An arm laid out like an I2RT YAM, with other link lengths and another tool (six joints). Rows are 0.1 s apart.
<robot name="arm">
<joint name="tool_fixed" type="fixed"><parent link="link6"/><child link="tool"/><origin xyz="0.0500 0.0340 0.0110" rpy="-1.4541 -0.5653 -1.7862"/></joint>
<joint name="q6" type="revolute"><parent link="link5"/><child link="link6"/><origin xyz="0.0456 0.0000 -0.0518"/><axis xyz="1 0 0"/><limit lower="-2.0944" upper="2.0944"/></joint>
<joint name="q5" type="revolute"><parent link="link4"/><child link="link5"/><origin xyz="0.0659 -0.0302 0.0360"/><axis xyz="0 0 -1"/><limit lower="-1.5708" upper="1.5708"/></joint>
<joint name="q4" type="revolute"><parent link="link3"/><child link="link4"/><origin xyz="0.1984 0.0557 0.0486"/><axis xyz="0 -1 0"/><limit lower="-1.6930" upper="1.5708"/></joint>
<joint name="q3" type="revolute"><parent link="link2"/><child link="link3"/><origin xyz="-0.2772 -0.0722 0.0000"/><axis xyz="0 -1 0"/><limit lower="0.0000" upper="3.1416"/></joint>
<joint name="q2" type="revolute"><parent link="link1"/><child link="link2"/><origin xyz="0.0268 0.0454 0.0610"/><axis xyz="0 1 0"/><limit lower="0.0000" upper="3.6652"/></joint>
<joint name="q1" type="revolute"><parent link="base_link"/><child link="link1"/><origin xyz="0.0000 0.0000 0.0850"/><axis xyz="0 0 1"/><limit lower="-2.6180" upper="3.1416"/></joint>
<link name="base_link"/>
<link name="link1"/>
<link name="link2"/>
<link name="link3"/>
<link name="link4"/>
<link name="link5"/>
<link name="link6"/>
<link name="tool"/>
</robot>
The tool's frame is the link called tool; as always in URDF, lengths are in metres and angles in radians.
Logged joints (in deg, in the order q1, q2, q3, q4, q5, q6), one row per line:
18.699 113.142 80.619 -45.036 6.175 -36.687
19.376 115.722 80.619 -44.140 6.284 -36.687
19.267 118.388 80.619 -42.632 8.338 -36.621
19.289 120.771 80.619 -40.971 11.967 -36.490
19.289 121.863 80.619 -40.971 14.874 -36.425
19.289 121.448 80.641 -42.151 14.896 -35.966
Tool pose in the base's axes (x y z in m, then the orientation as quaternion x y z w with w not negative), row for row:
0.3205 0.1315 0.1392 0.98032 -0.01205 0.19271 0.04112
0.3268 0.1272 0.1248 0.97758 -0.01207 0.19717 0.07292
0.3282 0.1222 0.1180 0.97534 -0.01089 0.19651 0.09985
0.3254 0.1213 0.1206 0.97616 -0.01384 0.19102 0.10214
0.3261 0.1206 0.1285 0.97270 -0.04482 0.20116 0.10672
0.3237 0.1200 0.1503 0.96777 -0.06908 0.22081 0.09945
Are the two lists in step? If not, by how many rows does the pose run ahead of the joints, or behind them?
The pose runs 2 rows ahead of the joints: the pose in row i belongs to the joints in row i + 2.
